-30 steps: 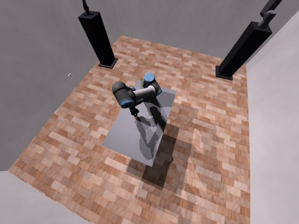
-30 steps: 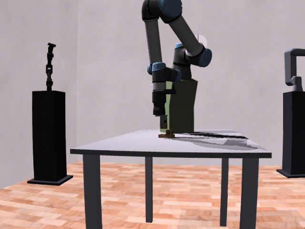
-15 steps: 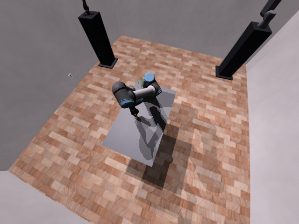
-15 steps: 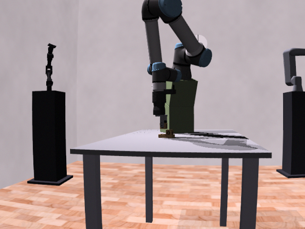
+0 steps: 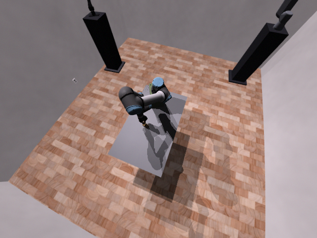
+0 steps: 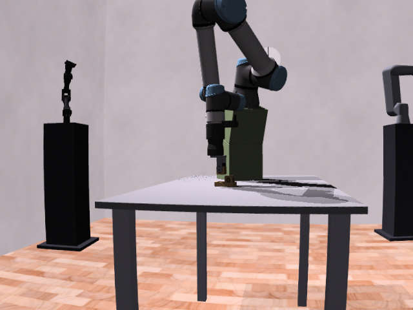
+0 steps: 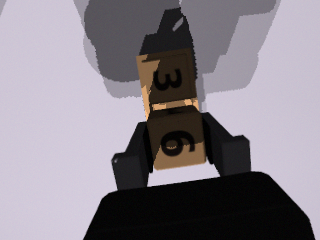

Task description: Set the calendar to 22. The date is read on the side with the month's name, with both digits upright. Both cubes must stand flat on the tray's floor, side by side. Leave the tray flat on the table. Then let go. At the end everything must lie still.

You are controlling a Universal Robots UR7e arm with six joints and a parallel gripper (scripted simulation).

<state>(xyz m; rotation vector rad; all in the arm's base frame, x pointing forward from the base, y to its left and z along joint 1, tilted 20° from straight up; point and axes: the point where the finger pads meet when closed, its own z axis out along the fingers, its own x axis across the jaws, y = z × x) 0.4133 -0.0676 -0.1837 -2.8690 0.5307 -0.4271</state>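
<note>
Right now the wooden tray is 60 mm below my hand and 20 mm to the left of it.
</note>
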